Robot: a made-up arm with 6 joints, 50 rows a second.
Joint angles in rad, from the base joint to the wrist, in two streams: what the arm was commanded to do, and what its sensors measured. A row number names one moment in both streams.
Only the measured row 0 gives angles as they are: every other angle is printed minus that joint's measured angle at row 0.
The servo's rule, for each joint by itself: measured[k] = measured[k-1] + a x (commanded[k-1-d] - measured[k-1]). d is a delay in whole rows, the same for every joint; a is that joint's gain. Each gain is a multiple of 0.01, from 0.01 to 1. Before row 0 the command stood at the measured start. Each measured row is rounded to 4 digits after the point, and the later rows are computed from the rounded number. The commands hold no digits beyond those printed.
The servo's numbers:
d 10
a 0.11 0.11 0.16 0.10 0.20 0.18
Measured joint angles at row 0:
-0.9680, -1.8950, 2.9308, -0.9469, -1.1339, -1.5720
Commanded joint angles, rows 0 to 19:
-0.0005, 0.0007, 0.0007, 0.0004, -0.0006, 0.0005
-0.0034, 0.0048, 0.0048, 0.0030, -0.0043, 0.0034
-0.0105, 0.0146, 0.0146, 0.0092, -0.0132, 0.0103
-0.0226, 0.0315, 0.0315, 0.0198, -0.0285, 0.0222
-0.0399, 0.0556, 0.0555, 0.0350, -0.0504, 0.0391
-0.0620, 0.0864, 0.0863, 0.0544, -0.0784, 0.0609
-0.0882, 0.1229, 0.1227, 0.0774, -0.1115, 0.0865
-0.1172, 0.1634, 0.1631, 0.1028, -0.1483, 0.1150
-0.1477, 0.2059, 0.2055, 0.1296, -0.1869, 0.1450
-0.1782, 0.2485, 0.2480, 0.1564, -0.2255, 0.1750
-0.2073, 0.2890, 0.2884, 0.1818, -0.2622, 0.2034
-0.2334, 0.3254, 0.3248, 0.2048, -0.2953, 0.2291
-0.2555, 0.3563, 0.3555, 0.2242, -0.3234, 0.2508
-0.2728, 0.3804, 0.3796, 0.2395, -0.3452, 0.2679
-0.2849, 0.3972, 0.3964, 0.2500, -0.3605, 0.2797
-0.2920, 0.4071, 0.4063, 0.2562, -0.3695, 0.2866
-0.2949, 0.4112, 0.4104, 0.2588, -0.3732, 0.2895
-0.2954, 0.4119, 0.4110, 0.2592, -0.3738, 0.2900
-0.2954, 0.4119, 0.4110, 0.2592, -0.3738, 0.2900
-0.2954, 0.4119, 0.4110, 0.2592, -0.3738, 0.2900
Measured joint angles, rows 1 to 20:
0.0000, 0.0000, 0.0000, 0.0000, 0.0000, 0.0000
0.0000, 0.0000, 0.0000, 0.0000, 0.0000, 0.0000
0.0000, 0.0000, 0.0000, 0.0000, 0.0000, 0.0000
0.0000, 0.0000, 0.0000, 0.0000, 0.0000, 0.0000
0.0000, 0.0000, 0.0000, 0.0000, 0.0000, 0.0000
0.0000, 0.0000, 0.0000, 0.0000, 0.0000, 0.0000
0.0000, 0.0000, 0.0000, 0.0000, 0.0000, 0.0000
0.0000, 0.0000, 0.0000, 0.0000, 0.0000, 0.0000
0.0000, 0.0000, 0.0000, 0.0000, 0.0000, 0.0000
0.0000, 0.0000, 0.0000, 0.0000, 0.0000, 0.0000
-0.0001, 0.0001, 0.0001, 0.0000, -0.0001, 0.0001
-0.0005, 0.0006, 0.0009, 0.0003, -0.0009, 0.0007
-0.0016, 0.0021, 0.0031, 0.0012, -0.0034, 0.0024
-0.0039, 0.0053, 0.0076, 0.0031, -0.0084, 0.0060
-0.0079, 0.0108, 0.0153, 0.0063, -0.0168, 0.0120
-0.0139, 0.0191, 0.0267, 0.0111, -0.0291, 0.0208
-0.0221, 0.0305, 0.0421, 0.0177, -0.0456, 0.0326
-0.0326, 0.0451, 0.0615, 0.0262, -0.0661, 0.0474
-0.0453, 0.0628, 0.0845, 0.0365, -0.0903, 0.0650
-0.0599, 0.0832, 0.1107, 0.0485, -0.1173, 0.0848

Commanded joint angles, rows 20 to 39:
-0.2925, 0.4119, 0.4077, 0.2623, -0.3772, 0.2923
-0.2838, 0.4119, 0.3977, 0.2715, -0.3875, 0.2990
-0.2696, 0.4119, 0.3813, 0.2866, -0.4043, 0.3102
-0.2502, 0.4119, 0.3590, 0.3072, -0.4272, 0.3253
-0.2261, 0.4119, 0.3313, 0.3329, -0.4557, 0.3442
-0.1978, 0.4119, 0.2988, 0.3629, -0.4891, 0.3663
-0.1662, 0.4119, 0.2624, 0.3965, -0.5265, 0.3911
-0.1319, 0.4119, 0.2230, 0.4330, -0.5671, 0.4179
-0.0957, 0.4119, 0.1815, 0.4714, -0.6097, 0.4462
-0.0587, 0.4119, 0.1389, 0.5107, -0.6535, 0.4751
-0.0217, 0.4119, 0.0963, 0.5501, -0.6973, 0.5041
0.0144, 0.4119, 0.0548, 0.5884, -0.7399, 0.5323
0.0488, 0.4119, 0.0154, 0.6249, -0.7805, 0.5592
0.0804, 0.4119, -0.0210, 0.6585, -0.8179, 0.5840
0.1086, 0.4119, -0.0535, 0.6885, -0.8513, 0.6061
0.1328, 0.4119, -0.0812, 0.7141, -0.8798, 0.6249
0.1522, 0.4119, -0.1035, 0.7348, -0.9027, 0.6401
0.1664, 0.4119, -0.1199, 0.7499, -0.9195, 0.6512
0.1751, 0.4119, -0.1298, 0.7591, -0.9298, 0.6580
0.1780, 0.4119, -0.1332, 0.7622, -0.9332, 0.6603
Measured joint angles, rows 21 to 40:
-0.0761, 0.1058, 0.1391, 0.0618, -0.1463, 0.1061
-0.0934, 0.1300, 0.1688, 0.0761, -0.1761, 0.1282
-0.1112, 0.1549, 0.1987, 0.0909, -0.2056, 0.1503
-0.1290, 0.1797, 0.2276, 0.1058, -0.2335, 0.1715
-0.1461, 0.2036, 0.2546, 0.1202, -0.2589, 0.1910
-0.1621, 0.2260, 0.2789, 0.1338, -0.2810, 0.2082
-0.1767, 0.2464, 0.2999, 0.1463, -0.2994, 0.2228
-0.1898, 0.2646, 0.3177, 0.1576, -0.3143, 0.2349
-0.2014, 0.2808, 0.3326, 0.1678, -0.3262, 0.2448
-0.2117, 0.2952, 0.3451, 0.1769, -0.3357, 0.2529
-0.2206, 0.3080, 0.3551, 0.1854, -0.3440, 0.2600
-0.2276, 0.3194, 0.3619, 0.1940, -0.3527, 0.2670
-0.2322, 0.3296, 0.3650, 0.2033, -0.3630, 0.2748
-0.2342, 0.3387, 0.3640, 0.2137, -0.3758, 0.2839
-0.2333, 0.3468, 0.3588, 0.2256, -0.3918, 0.2948
-0.2294, 0.3540, 0.3492, 0.2393, -0.4113, 0.3077
-0.2224, 0.3604, 0.3353, 0.2550, -0.4343, 0.3227
-0.2124, 0.3661, 0.3173, 0.2728, -0.4609, 0.3398
-0.1996, 0.3711, 0.2956, 0.2927, -0.4907, 0.3590
-0.1841, 0.3756, 0.2705, 0.3145, -0.5233, 0.3799

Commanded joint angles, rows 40 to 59:
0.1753, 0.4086, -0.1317, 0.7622, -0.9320, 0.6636
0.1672, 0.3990, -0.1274, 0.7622, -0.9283, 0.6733
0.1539, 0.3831, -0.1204, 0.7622, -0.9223, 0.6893
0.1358, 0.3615, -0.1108, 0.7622, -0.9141, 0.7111
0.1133, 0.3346, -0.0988, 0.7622, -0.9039, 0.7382
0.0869, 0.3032, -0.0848, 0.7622, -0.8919, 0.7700
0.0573, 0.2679, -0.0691, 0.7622, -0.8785, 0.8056
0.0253, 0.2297, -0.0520, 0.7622, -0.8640, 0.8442
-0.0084, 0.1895, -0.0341, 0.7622, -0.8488, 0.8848
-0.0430, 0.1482, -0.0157, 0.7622, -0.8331, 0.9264
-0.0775, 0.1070, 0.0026, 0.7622, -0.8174, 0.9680
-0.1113, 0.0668, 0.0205, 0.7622, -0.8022, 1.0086
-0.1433, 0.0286, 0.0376, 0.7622, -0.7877, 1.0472
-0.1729, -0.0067, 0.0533, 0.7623, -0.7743, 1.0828
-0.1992, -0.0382, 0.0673, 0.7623, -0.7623, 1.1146
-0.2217, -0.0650, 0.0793, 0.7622, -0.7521, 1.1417
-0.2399, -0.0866, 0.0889, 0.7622, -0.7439, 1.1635
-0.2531, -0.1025, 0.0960, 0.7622, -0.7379, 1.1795
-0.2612, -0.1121, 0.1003, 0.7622, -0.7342, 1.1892
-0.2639, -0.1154, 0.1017, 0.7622, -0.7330, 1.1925
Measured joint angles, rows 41 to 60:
-0.1662, 0.3796, 0.2426, 0.3381, -0.5581, 0.4023
-0.1463, 0.3832, 0.2126, 0.3631, -0.5945, 0.4257
-0.1248, 0.3864, 0.1810, 0.3893, -0.6317, 0.4497
-0.1022, 0.3892, 0.1487, 0.4162, -0.6689, 0.4739
-0.0790, 0.3917, 0.1163, 0.4434, -0.7054, 0.4977
-0.0557, 0.3939, 0.0847, 0.4705, -0.7403, 0.5206
-0.0328, 0.3959, 0.0546, 0.4969, -0.7728, 0.5421
-0.0109, 0.3977, 0.0267, 0.5222, -0.8021, 0.5617
0.0096, 0.3993, 0.0017, 0.5459, -0.8276, 0.5790
0.0281, 0.4007, -0.0199, 0.5675, -0.8487, 0.5936
0.0443, 0.4016, -0.0378, 0.5870, -0.8654, 0.6062
0.0578, 0.4013, -0.0521, 0.6045, -0.8780, 0.6183
0.0684, 0.3993, -0.0630, 0.6203, -0.8869, 0.6311
0.0758, 0.3951, -0.0706, 0.6345, -0.8923, 0.6455
0.0799, 0.3884, -0.0751, 0.6473, -0.8946, 0.6622
0.0807, 0.3790, -0.0767, 0.6588, -0.8941, 0.6816
0.0781, 0.3668, -0.0755, 0.6691, -0.8910, 0.7039
0.0723, 0.3517, -0.0717, 0.6784, -0.8856, 0.7292
0.0634, 0.3339, -0.0657, 0.6868, -0.8782, 0.7572
0.0517, 0.3135, -0.0577, 0.6943, -0.8692, 0.7877

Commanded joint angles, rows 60 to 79:
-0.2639, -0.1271, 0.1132, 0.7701, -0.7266, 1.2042
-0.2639, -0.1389, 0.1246, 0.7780, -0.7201, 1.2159
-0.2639, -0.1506, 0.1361, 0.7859, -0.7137, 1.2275
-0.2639, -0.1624, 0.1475, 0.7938, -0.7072, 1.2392
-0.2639, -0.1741, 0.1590, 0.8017, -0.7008, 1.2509
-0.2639, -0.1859, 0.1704, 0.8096, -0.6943, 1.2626
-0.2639, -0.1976, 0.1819, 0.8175, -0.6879, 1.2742
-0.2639, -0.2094, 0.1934, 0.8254, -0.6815, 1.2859
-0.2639, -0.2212, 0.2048, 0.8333, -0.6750, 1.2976
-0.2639, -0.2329, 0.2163, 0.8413, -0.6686, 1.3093
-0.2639, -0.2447, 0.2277, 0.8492, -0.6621, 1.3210
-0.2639, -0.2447, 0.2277, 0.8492, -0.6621, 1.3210
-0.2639, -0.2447, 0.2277, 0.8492, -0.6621, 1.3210
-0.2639, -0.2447, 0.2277, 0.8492, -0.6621, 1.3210
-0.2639, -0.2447, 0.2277, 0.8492, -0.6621, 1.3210
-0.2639, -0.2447, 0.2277, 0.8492, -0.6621, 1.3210
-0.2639, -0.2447, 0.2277, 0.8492, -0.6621, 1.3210
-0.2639, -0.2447, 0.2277, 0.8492, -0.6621, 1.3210
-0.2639, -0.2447, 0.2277, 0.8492, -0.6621, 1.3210
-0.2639, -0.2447, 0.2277, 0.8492, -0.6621, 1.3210
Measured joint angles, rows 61 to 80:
0.0375, 0.2908, -0.0481, 0.7011, -0.8588, 0.8202
0.0211, 0.2662, -0.0371, 0.7072, -0.8475, 0.8541
0.0030, 0.2401, -0.0251, 0.7127, -0.8355, 0.8889
-0.0163, 0.2130, -0.0126, 0.7177, -0.8233, 0.9238
-0.0364, 0.1854, 0.0002, 0.7222, -0.8111, 0.9581
-0.0568, 0.1579, 0.0129, 0.7262, -0.7993, 0.9911
-0.0769, 0.1310, 0.0251, 0.7298, -0.7882, 1.0221
-0.0963, 0.1053, 0.0364, 0.7330, -0.7781, 1.0504
-0.1144, 0.0814, 0.0466, 0.7359, -0.7693, 1.0754
-0.1308, 0.0598, 0.0554, 0.7385, -0.7620, 1.0965
-0.1454, 0.0392, 0.0646, 0.7417, -0.7549, 1.1159
-0.1584, 0.0196, 0.0742, 0.7453, -0.7479, 1.1339
-0.1700, 0.0009, 0.0841, 0.7494, -0.7411, 1.1507
-0.1803, -0.0171, 0.0942, 0.7538, -0.7343, 1.1666
-0.1895, -0.0344, 0.1046, 0.7586, -0.7276, 1.1818
-0.1977, -0.0511, 0.1151, 0.7637, -0.7209, 1.1963
-0.2050, -0.0672, 0.1258, 0.7691, -0.7143, 1.2103
-0.2115, -0.0828, 0.1366, 0.7747, -0.7077, 1.2239
-0.2173, -0.0980, 0.1475, 0.7806, -0.7012, 1.2372
-0.2224, -0.1128, 0.1585, 0.7867, -0.6947, 1.2502

